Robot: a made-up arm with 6 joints. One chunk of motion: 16 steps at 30 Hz.
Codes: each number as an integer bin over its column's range. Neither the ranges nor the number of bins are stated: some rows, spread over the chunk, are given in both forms.
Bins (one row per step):
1: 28 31 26 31 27 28
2: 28 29 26 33 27 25
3: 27 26 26 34 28 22
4: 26 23 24 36 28 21
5: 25 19 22 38 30 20
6: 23 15 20 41 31 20
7: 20 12 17 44 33 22
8: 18 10 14 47 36 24
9: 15 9 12 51 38 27
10: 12 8 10 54 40 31
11: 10 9 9 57 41 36
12: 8 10 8 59 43 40
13: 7 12 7 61 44 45
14: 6 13 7 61 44 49
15: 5 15 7 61 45 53
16: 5 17 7 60 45 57
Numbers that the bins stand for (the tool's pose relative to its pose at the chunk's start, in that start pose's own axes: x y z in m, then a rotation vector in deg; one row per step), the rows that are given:
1: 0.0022 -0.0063 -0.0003 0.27 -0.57 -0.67
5: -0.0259 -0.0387 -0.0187 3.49 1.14 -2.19
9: -0.1195 -0.0657 -0.0648 9.48 5.71 -0.86
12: -0.1851 -0.0630 -0.0832 13.16 8.57 1.62
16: -0.2132 -0.0441 -0.0878 13.62 9.71 4.86
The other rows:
2: 0.0022 -0.0117 -0.0003 1.19 -0.57 -1.24
3: -0.0071 -0.0198 -0.0003 1.65 0.00 -1.81
4: -0.0165 -0.0279 -0.0095 2.57 0.00 -2.00
6: -0.0446 -0.0495 -0.0279 4.87 1.71 -2.19
7: -0.0727 -0.0576 -0.0417 6.25 2.86 -1.81
8: -0.0914 -0.0630 -0.0556 7.63 4.57 -1.43
10: -0.1476 -0.0684 -0.0740 10.86 6.86 -0.10
11: -0.1663 -0.0657 -0.0786 12.24 7.43 0.86
13: -0.1944 -0.0576 -0.0878 14.08 9.14 2.57
14: -0.2038 -0.0549 -0.0878 14.08 9.14 3.33
15: -0.2132 -0.0495 -0.0878 14.08 9.71 4.10

